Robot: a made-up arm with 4 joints. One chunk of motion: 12 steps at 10 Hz.
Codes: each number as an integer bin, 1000 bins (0 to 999) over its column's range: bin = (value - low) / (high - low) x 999, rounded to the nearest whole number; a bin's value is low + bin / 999 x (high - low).
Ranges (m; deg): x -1.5..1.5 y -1.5..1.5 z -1.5..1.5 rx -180..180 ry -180..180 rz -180..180
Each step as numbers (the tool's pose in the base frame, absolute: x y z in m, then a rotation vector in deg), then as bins.
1 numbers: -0.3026 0.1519 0.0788 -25.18 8.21 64.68
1 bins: 399 550 526 430 522 679
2 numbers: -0.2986 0.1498 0.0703 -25.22 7.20 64.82
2 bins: 400 549 523 430 519 679
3 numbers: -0.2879 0.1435 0.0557 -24.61 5.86 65.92
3 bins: 404 547 518 431 516 682
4 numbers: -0.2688 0.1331 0.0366 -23.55 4.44 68.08
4 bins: 410 544 512 434 512 688
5 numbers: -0.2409 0.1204 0.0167 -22.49 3.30 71.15
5 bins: 419 540 505 437 509 697
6 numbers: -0.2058 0.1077 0.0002 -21.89 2.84 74.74
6 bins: 431 535 500 439 507 707
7 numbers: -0.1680 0.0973 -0.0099 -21.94 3.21 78.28
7 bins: 444 532 496 439 508 717
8 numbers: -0.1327 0.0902 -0.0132 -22.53 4.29 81.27
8 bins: 455 530 495 437 511 725
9 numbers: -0.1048 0.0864 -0.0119 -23.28 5.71 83.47
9 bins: 465 528 496 435 515 731
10 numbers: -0.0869 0.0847 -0.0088 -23.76 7.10 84.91
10 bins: 471 528 497 434 519 735
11 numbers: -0.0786 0.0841 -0.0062 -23.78 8.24 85.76
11 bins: 473 528 497 434 522 737
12 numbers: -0.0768 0.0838 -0.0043 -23.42 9.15 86.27
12 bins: 474 527 498 435 525 739
